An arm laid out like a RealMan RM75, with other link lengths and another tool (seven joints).
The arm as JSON. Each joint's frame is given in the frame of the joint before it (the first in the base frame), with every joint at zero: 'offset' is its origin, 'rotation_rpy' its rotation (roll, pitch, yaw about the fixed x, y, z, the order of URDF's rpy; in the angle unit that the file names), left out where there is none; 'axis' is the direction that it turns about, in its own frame. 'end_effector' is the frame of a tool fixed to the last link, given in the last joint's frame.
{
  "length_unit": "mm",
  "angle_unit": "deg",
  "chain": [
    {
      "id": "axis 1",
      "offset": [
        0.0,
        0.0,
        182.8
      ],
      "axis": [
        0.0,
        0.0,
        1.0
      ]
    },
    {
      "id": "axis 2",
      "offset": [
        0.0,
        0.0,
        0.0
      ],
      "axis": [
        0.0,
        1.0,
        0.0
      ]
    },
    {
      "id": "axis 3",
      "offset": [
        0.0,
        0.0,
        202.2
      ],
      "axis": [
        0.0,
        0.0,
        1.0
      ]
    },
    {
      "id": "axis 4",
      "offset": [
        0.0,
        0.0,
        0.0
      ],
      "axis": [
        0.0,
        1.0,
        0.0
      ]
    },
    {
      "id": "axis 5",
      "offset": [
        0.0,
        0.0,
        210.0
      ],
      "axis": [
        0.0,
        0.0,
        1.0
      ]
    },
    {
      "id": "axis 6",
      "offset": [
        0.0,
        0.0,
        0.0
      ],
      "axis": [
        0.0,
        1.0,
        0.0
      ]
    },
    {
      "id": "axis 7",
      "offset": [
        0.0,
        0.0,
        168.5
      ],
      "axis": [
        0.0,
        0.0,
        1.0
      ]
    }
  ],
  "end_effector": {
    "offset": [
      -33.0,
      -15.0,
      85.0
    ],
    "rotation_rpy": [
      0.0,
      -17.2,
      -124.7
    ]
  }
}
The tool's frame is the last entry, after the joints.
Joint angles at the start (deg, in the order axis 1, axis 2, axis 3, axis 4, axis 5, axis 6, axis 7):
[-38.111 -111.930 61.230 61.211 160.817 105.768 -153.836]
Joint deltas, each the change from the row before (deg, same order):
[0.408 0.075 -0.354 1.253 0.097 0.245 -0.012]
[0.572 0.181 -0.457 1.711 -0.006 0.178 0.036]
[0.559 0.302 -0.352 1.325 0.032 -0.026 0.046]
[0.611 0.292 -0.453 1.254 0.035 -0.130 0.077]
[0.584 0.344 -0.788 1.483 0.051 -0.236 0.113]
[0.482 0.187 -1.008 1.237 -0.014 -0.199 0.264]
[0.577 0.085 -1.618 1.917 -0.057 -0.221 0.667]
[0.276 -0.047 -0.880 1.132 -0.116 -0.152 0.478]
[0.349 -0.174 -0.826 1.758 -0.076 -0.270 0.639]
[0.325 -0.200 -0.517 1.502 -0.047 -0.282 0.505]
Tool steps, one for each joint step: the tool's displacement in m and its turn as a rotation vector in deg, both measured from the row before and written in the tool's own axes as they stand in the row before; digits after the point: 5 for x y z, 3 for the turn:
[0.00051 0.00191 -0.00340 -0.872 -0.111 0.015]
[0.00063 0.00343 -0.00484 -1.347 -0.219 0.128]
[0.00198 0.00353 -0.00455 -1.293 -0.026 0.018]
[0.00241 0.00359 -0.00431 -1.345 -0.078 -0.072]
[0.00209 0.00536 -0.00554 -1.818 -0.248 -0.072]
[0.00126 0.00448 -0.00432 -1.542 -0.511 -0.098]
[0.00034 0.00666 -0.00603 -2.177 -0.937 0.206]
[-0.00077 0.00393 -0.00296 -1.196 -0.627 0.335]
[-0.00176 0.00575 -0.00393 -1.653 -0.613 0.845]
[-0.00147 0.00469 -0.00298 -1.352 -0.402 0.792]

